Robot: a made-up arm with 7 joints.
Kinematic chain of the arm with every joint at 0, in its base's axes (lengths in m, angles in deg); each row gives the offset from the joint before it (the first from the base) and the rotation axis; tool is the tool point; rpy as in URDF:
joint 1: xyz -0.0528 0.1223 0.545 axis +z
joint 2: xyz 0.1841 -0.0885 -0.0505 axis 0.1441 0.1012 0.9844
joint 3: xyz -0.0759 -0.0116 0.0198 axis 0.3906 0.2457 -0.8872
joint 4: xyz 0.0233 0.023 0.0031 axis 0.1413 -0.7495 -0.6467
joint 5: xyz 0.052 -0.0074 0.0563 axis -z
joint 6: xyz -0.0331 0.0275 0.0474 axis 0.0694 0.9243 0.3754
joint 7: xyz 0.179 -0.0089 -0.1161 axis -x
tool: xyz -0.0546 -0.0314 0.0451 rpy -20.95 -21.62 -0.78
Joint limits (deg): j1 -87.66..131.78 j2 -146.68..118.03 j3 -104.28..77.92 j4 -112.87..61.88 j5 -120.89..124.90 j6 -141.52..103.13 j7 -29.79..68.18
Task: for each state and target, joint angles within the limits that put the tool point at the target. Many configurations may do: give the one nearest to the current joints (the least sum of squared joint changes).
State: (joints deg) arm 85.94 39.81 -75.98 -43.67 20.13 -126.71 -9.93
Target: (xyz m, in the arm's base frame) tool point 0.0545 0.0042 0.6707
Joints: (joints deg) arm 51.10 46.46 -92.88 -43.73 28.37 -128.95 -6.36
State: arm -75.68 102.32 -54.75 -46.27 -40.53 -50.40 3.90
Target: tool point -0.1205 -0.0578 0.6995
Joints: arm -49.40 118.03 -49.41 -13.51 -33.42 -69.07 7.28
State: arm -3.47 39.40 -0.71 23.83 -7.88 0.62 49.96
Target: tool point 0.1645 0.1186 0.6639
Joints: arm 12.19 40.35 -14.69 29.68 -13.04 -22.29 52.48
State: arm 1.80 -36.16 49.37 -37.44 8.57 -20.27 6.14
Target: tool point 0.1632 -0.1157 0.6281
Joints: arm -4.02 -25.60 25.71 -18.33 2.12 -58.27 14.46
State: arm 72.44 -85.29 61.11 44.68 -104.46 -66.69 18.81
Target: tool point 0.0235 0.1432 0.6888
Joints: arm 65.41 -76.57 68.29 34.82 -100.36 -69.08 14.45
